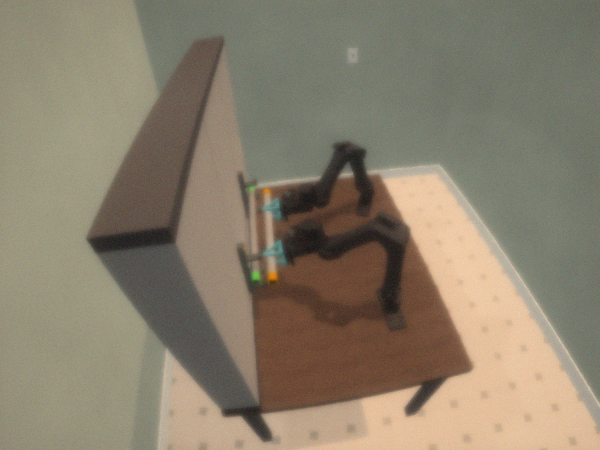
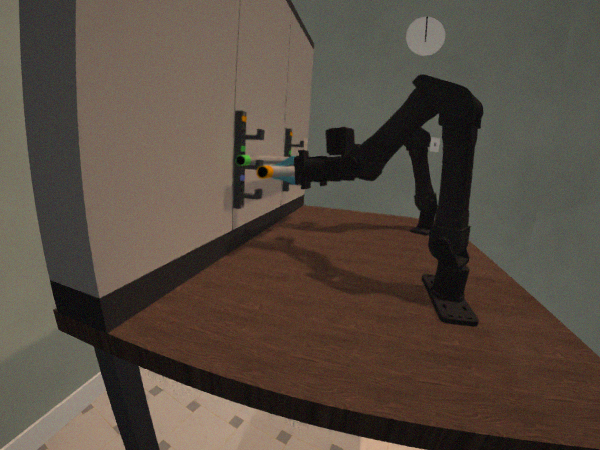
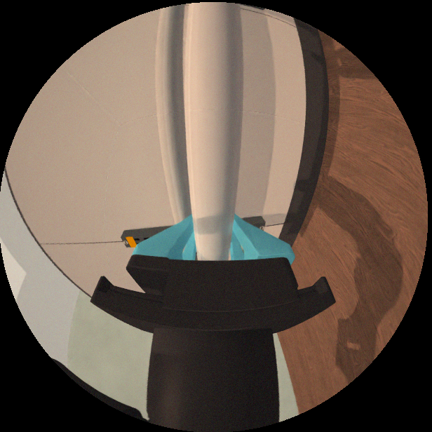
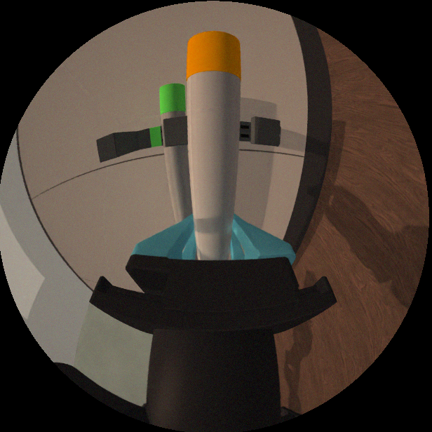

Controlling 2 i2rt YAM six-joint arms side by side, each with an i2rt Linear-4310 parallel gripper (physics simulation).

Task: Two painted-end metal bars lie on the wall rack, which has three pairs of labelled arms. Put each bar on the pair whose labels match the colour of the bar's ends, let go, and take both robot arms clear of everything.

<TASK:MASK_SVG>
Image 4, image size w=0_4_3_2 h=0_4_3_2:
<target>my right gripper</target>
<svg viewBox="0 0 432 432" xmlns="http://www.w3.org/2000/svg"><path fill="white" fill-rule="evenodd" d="M98 278L89 302L109 316L137 330L153 334L147 374L147 419L149 419L149 424L177 431L239 432L281 423L280 386L274 334L293 328L313 318L313 316L318 315L318 313L328 309L337 302L326 276L321 276L314 285L298 290L299 284L291 266L296 256L290 243L245 222L235 213L229 247L231 259L195 259L196 241L193 213L191 213L184 220L135 244L125 269L143 292L114 286L104 276Z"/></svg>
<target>orange-ended bar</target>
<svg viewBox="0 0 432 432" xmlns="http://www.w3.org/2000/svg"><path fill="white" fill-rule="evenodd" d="M205 31L191 36L187 42L187 142L191 205L197 258L200 260L227 260L229 258L238 166L241 82L240 42L236 36L227 32Z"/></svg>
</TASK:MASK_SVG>
